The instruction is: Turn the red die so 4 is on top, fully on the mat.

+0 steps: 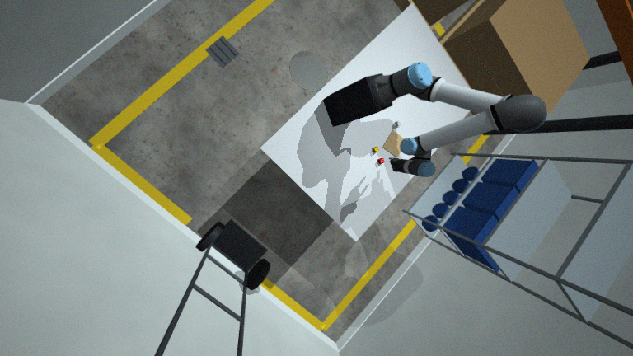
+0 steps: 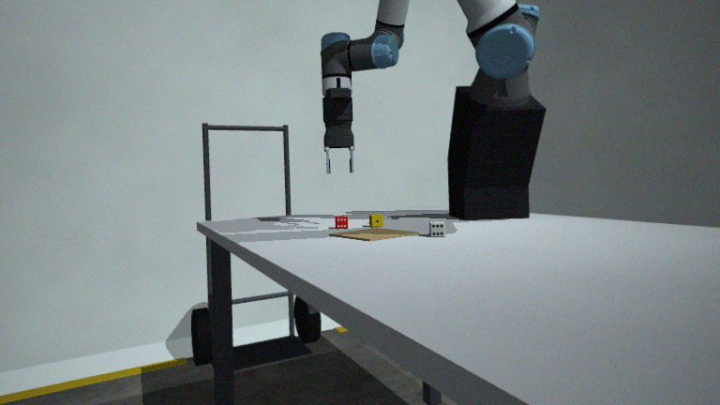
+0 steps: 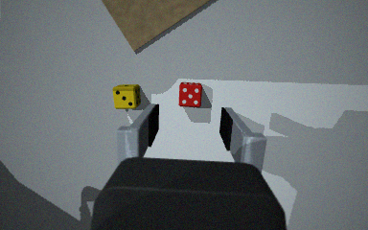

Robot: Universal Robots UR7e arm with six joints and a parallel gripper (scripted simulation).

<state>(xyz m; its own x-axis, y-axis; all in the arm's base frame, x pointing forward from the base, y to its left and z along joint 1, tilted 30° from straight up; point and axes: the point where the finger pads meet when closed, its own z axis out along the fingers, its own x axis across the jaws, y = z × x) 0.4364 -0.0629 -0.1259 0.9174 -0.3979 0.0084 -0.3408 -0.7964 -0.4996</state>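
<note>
Right now the red die is 140 mm below my hand. Round my hand: yellow die (80 mm behind, 20 mm to the left, 140 mm below); white die (100 mm behind, 270 mm to the left, 140 mm below); tan mat (160 mm to the left, 150 mm below).
</note>
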